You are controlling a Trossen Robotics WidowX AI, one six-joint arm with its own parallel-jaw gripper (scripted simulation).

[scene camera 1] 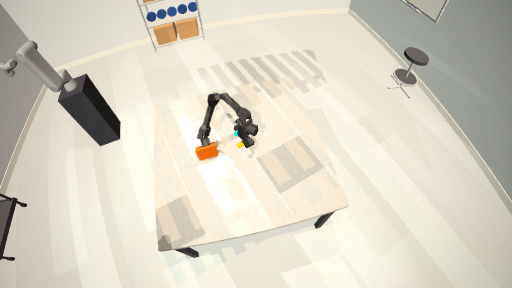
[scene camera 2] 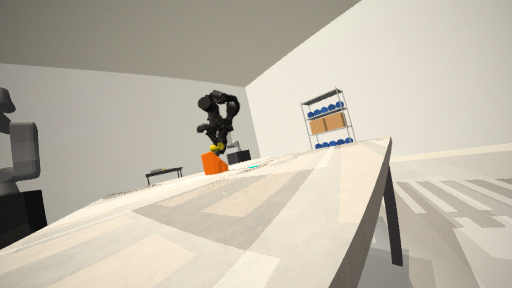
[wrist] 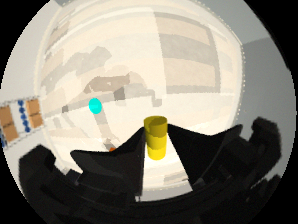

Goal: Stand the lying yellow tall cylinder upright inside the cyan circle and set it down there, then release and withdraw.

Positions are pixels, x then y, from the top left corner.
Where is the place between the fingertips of the gripper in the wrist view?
At 155,127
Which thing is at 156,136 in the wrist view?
A yellow cylinder.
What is the gripper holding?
A yellow cylinder.
